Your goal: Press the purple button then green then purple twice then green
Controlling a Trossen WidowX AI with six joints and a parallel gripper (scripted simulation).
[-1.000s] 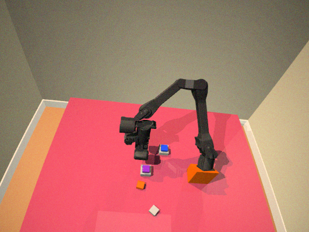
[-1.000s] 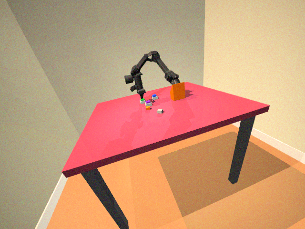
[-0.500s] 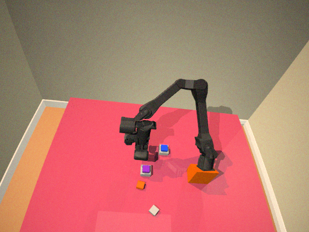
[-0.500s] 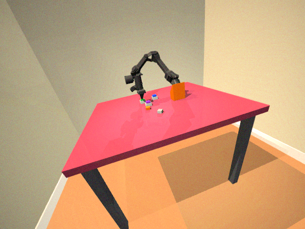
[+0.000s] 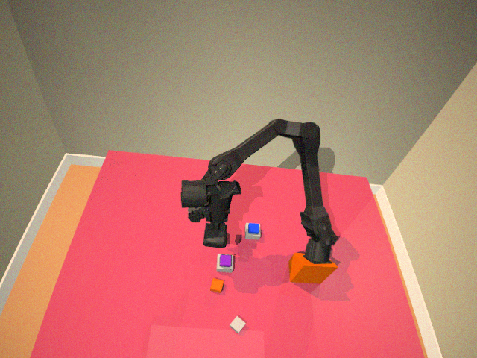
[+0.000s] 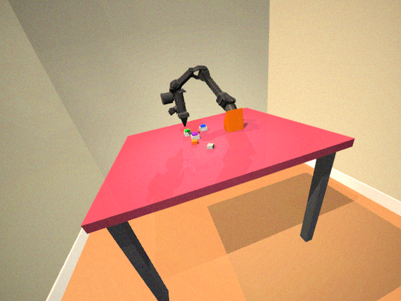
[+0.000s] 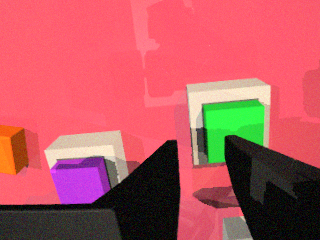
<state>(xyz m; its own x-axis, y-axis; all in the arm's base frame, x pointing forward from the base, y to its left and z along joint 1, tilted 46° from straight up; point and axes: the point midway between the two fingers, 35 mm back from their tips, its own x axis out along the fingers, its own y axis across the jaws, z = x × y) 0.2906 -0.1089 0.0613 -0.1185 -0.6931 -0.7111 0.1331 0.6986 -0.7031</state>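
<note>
Now: the green button 40 mm below my gripper tip, 20 mm to the right of it and 10 mm behind it. Round my gripper tip: orange block: 150 mm to the left, 60 mm below; then blue button: 130 mm behind, 40 mm below, 30 mm to the right; then purple button: 80 mm to the left, 40 mm below, 30 mm behind.
</note>
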